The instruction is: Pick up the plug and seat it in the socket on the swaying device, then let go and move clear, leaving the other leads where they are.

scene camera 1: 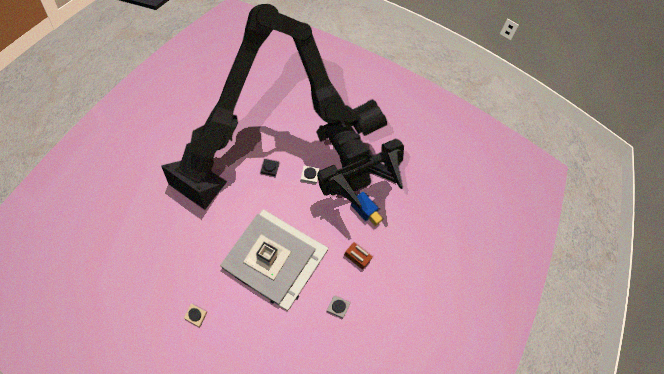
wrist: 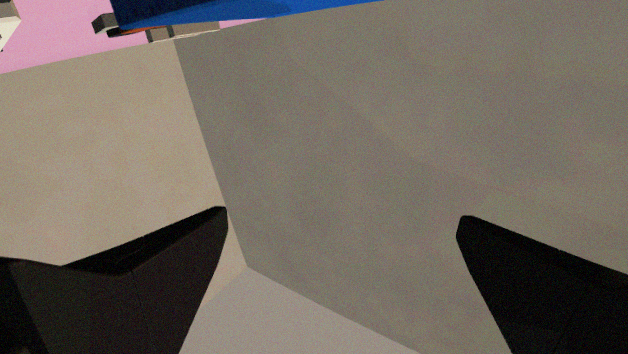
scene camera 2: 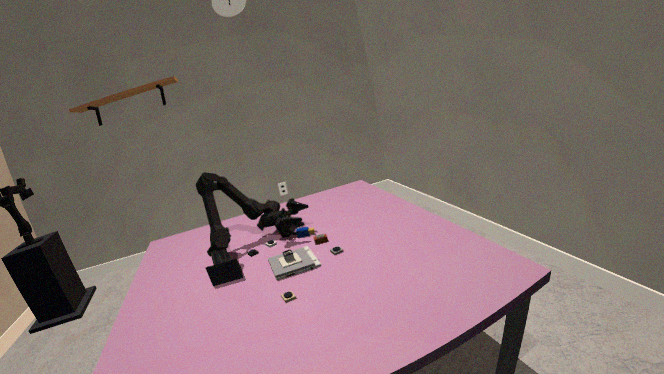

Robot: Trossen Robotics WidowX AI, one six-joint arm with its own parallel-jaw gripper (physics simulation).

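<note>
The plug, a blue block with a yellow tip (scene camera 1: 366, 205) (scene camera 2: 303, 232) (wrist: 225, 10), lies at an angle by my gripper; its blue body shows at the top edge of the wrist view. My gripper (scene camera 1: 381, 196) (scene camera 2: 304, 214) (wrist: 344, 223) is open wide, with nothing between its fingertips. In scene camera 1, one finger overlaps the plug's blue body; I cannot tell whether they touch. The socket, a dark-rimmed square box (scene camera 1: 265, 260) (scene camera 2: 289, 257), stands upright on the device's grey plate (scene camera 1: 296, 237) (scene camera 2: 279, 270), which sits off-centre over a white base (scene camera 1: 320, 250).
An orange-red block with two pale strips (scene camera 1: 358, 255) (scene camera 2: 321, 239) lies between plug and device. Small square pads with dark discs lie around: black (scene camera 1: 270, 168) (scene camera 2: 253, 253), white (scene camera 1: 310, 174) (scene camera 2: 271, 243), grey (scene camera 1: 338, 306) (scene camera 2: 336, 250) and tan (scene camera 1: 195, 315) (scene camera 2: 288, 296).
</note>
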